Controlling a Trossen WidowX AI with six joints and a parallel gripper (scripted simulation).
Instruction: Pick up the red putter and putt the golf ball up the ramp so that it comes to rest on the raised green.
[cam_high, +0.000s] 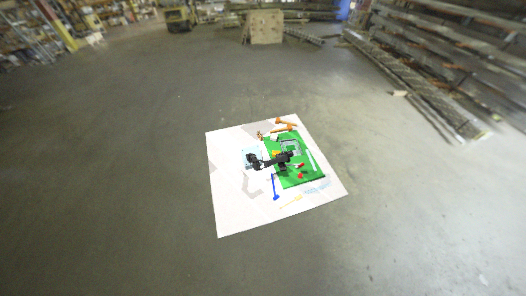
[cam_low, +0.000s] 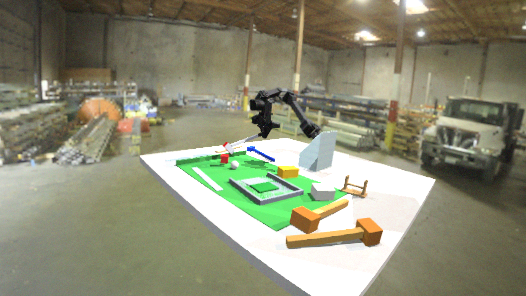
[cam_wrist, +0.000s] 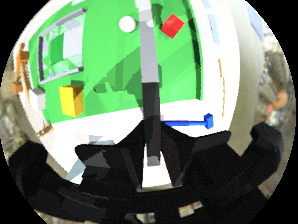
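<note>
The red putter lies 120 mm ahead of my gripper tip and 20 mm to the right of it. Round my gripper tip: white golf ball (210 mm ahead, 120 mm below); red cube (190 mm ahead, 120 mm to the right, 120 mm below); blue putter (130 mm below, 120 mm to the right, 110 mm behind).
</note>
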